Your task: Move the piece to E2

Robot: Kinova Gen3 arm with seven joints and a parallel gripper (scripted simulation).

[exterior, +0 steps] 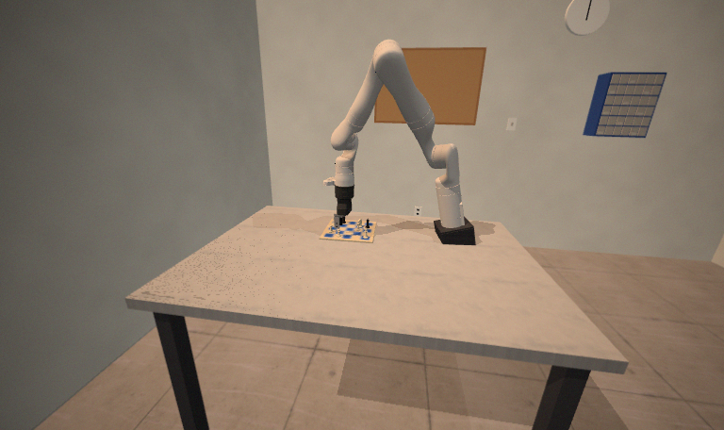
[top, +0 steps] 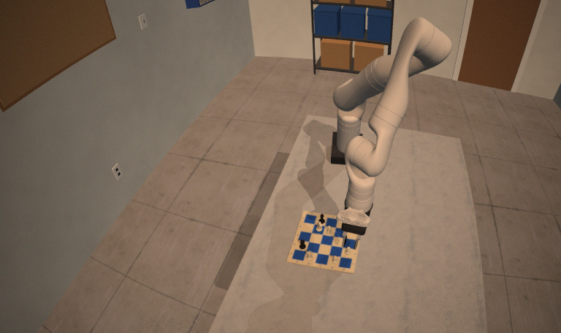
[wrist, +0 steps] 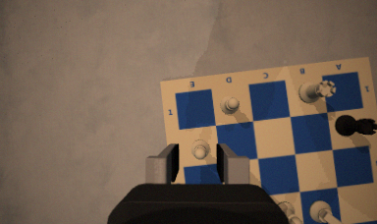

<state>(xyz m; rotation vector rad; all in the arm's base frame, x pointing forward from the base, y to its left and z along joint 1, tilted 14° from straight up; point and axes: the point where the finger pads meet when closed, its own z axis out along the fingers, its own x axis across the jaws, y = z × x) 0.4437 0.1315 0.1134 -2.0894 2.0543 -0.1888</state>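
My hand is 20 mm past the chessboard, 80 mm to the left of it and 60 mm above it.
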